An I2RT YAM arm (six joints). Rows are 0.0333 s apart.
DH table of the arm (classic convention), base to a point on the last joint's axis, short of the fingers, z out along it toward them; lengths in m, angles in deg. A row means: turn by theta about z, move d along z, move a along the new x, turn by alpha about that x. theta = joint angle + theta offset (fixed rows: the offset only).
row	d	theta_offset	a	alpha
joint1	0.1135	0	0.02	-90
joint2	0	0	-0.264	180
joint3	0	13.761	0.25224	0
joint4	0	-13.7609	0.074	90
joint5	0	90	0	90
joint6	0.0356	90	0	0
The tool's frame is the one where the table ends.
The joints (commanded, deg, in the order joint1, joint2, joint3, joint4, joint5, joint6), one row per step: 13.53 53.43 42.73 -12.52 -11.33 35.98; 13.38 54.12 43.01 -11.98 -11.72 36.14; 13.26 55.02 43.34 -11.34 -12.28 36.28; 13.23 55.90 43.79 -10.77 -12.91 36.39; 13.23 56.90 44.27 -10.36 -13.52 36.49; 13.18 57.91 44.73 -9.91 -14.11 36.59; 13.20 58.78 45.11 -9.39 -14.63 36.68; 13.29 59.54 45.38 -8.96 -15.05 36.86; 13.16 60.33 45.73 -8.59 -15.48 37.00; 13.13 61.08 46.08 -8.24 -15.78 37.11
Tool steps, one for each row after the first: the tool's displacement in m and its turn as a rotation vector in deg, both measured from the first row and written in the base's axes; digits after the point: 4 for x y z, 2 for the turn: 0.0027 0.0003 0.0003 0.31 -0.03 0.15; 0.0061 0.0010 0.0004 0.66 0.01 0.49; 0.0094 0.0020 0.0011 1.02 -0.02 1.00; 0.0130 0.0033 0.0012 1.31 0.19 1.52; 0.0166 0.0043 0.0011 1.59 0.38 1.97; 0.0198 0.0054 0.0011 1.87 0.44 2.44; 0.0225 0.0067 0.0007 2.17 0.62 2.84; 0.0255 0.0071 0.0005 2.43 0.79 3.05; 0.0283 0.0078 0.0003 2.62 0.91 3.26
